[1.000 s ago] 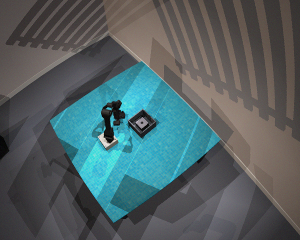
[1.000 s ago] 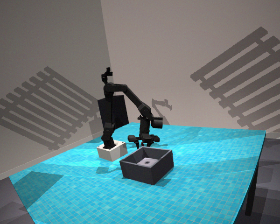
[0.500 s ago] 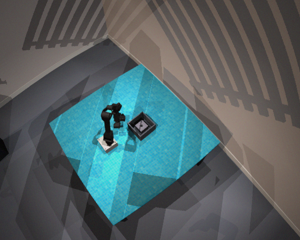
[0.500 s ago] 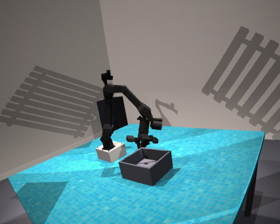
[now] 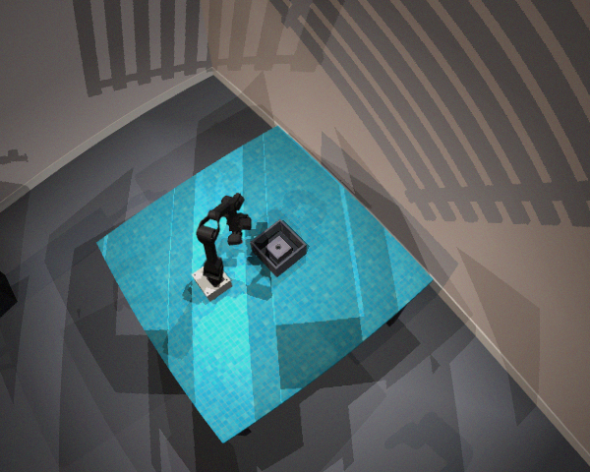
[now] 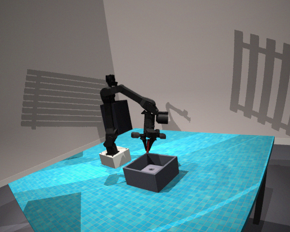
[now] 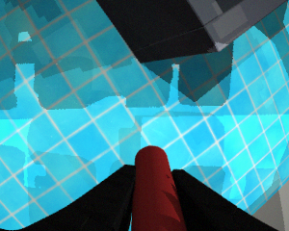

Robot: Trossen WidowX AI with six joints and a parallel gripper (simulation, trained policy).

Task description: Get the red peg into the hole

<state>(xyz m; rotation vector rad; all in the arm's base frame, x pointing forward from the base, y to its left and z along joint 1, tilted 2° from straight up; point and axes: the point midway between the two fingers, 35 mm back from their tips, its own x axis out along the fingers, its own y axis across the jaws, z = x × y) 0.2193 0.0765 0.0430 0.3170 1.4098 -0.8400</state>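
The grey plate is 12 cm ahead of my gripper tip, 14 cm to the right of it and 4 cm below it. From my gripper tip the other things lie so: dark box: 12 cm ahead, 14 cm to the right, 6 cm below; then red peg: 1 cm to the left, 3 cm above.
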